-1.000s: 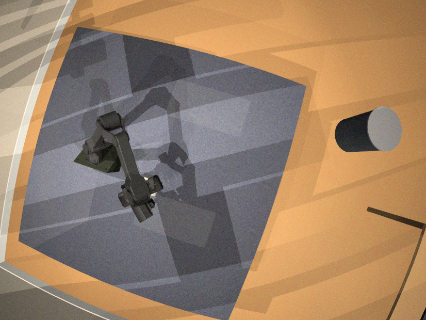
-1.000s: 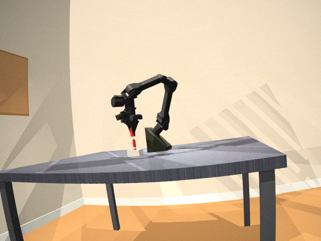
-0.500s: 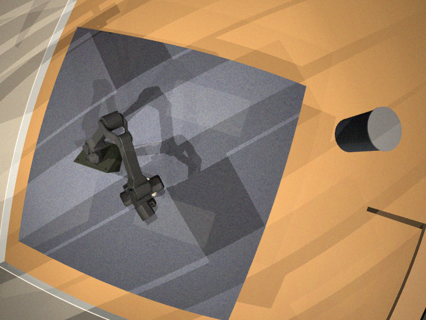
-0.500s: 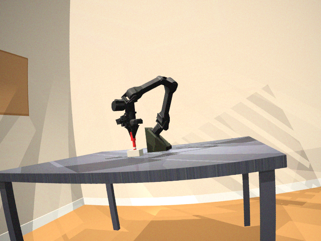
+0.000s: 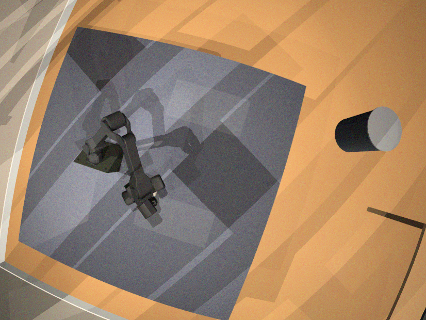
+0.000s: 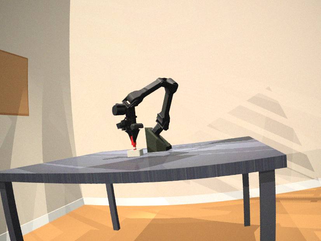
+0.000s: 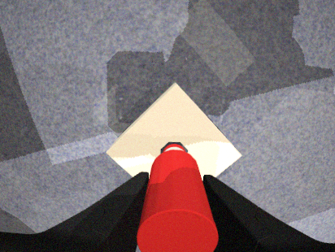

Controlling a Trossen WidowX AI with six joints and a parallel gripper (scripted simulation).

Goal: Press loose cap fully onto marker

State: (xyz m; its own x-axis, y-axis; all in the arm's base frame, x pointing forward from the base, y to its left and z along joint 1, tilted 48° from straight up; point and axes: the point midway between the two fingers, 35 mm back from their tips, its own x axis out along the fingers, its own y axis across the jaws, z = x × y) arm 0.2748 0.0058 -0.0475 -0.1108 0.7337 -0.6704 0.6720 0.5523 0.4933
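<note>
The red cap lies 10 mm above my gripper tip. From my gripper tip the other things lie so: holder block 60 mm below.
</note>
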